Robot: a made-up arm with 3 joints. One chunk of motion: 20 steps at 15 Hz.
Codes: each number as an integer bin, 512 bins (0 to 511) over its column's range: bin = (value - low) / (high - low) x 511, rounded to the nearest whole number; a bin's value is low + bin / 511 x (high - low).
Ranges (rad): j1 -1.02..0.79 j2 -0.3..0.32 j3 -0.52..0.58
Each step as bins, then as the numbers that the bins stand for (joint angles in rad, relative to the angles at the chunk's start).
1 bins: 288 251 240
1 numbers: 0.0001 0.0045 -0.0034
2 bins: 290 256 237
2 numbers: 0.0072 0.0106 -0.0098
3 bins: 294 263 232
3 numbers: 0.0214 0.0191 -0.0206
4 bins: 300 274 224
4 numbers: 0.0426 0.0324 -0.0378
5 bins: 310 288 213
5 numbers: 0.0780 0.0494 -0.0615
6 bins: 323 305 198
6 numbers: 0.1241 0.0701 -0.0938
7 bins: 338 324 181
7 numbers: 0.1772 0.0931 -0.1304
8 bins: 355 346 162
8 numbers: 0.2374 0.1198 -0.1713
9 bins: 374 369 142
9 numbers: 0.3047 0.1477 -0.2143
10 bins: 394 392 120
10 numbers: 0.3756 0.1756 -0.2617
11 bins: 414 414 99
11 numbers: 0.4464 0.2023 -0.3069
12 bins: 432 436 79
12 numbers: 0.5102 0.2290 -0.3499
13 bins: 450 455 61
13 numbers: 0.5739 0.2521 -0.3887
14 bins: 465 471 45
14 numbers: 0.6271 0.2715 -0.4231
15 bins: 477 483 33
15 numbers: 0.6696 0.2860 -0.4490
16 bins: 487 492 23
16 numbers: 0.7050 0.2969 -0.4705
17 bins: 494 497 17
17 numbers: 0.7298 0.3030 -0.4834
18 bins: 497 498 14
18 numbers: 0.7404 0.3042 -0.4899
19 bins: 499 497 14
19 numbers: 0.7475 0.3030 -0.4899
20 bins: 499 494 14
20 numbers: 0.7475 0.2994 -0.4899
